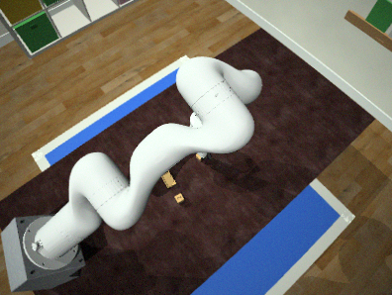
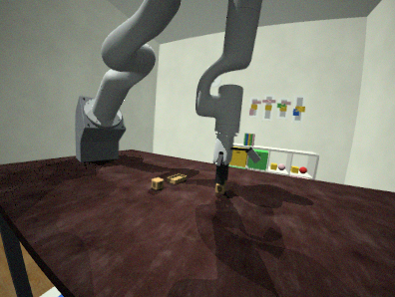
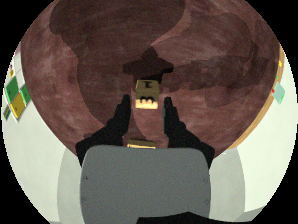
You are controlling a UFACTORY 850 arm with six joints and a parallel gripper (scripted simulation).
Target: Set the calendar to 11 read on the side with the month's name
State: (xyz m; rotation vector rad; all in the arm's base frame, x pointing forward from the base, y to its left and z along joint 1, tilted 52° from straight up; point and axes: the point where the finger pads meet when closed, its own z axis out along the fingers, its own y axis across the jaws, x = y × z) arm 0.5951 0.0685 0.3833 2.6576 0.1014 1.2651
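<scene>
The cube is 4 cm below my hand. The rest, counted from my hand: wooden tray 19 cm behind, 5 cm below, 2 cm to the left.
</scene>
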